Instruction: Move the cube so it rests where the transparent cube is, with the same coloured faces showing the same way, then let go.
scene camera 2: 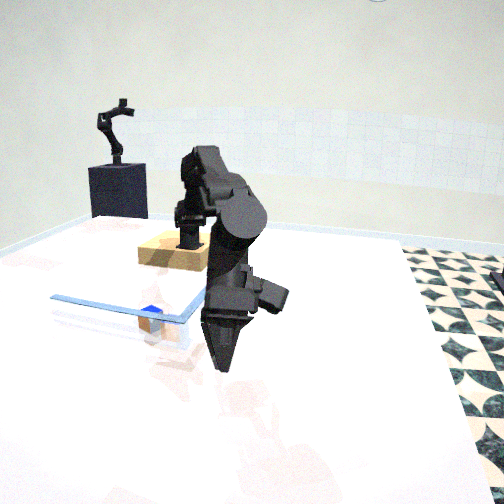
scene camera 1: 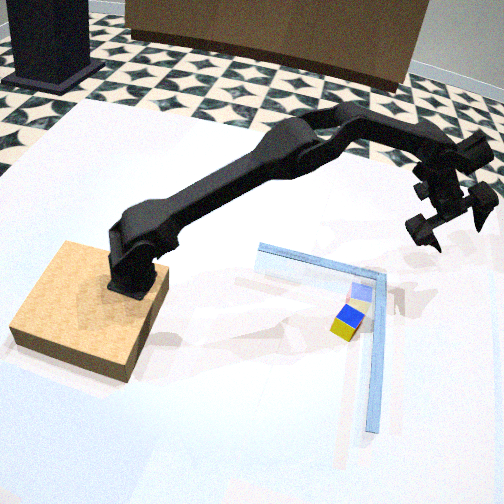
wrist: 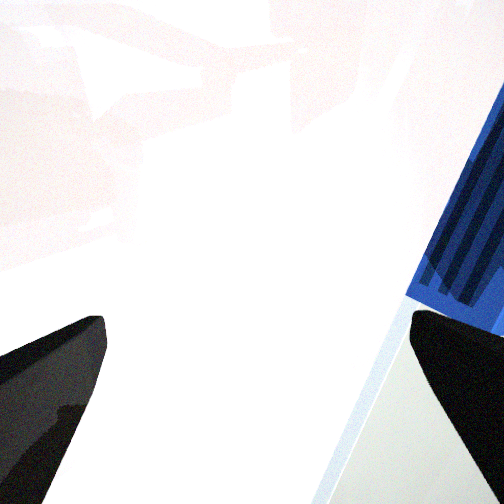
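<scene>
The cube (scene camera 1: 348, 321) lies on the white table inside the corner of an L-shaped pale blue bar, blue face up and a yellow face toward the front. It also shows in scene camera 2 (scene camera 2: 150, 318). The transparent cube (scene camera 1: 362, 295) sits just behind it, touching, tight in the bar's corner. My gripper (scene camera 1: 449, 224) is open and empty, hanging in the air well to the right of and behind the cube. In the wrist view (wrist: 250, 400) both dark fingertips show wide apart with nothing between them.
The L-shaped bar (scene camera 1: 372, 340) runs back-left and forward from its corner. The arm stands on a wooden block (scene camera 1: 90, 308) at the left. A dark pedestal (scene camera 1: 52, 45) and a wooden counter stand on the floor beyond the table.
</scene>
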